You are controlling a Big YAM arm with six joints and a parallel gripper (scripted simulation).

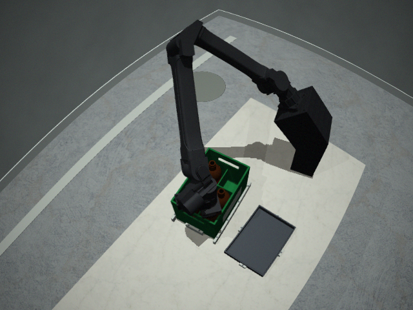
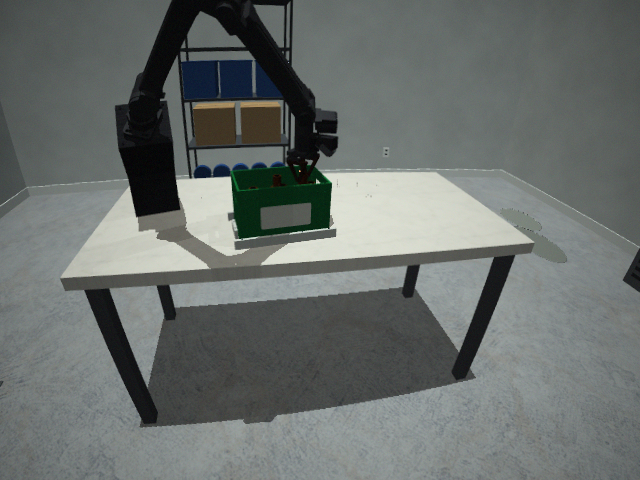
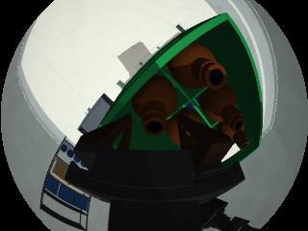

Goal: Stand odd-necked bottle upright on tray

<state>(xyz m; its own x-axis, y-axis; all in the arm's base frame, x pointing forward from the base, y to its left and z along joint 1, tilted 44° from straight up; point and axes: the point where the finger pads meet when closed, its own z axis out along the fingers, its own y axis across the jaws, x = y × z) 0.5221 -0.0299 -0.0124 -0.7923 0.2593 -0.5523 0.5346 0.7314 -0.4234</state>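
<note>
Now: the crate 8 cm behind my hand, 7 cm below it and 6 cm to the right of it. Also, from my hand: tray (21 cm to the left, 14 cm below, 7 cm behind).
</note>
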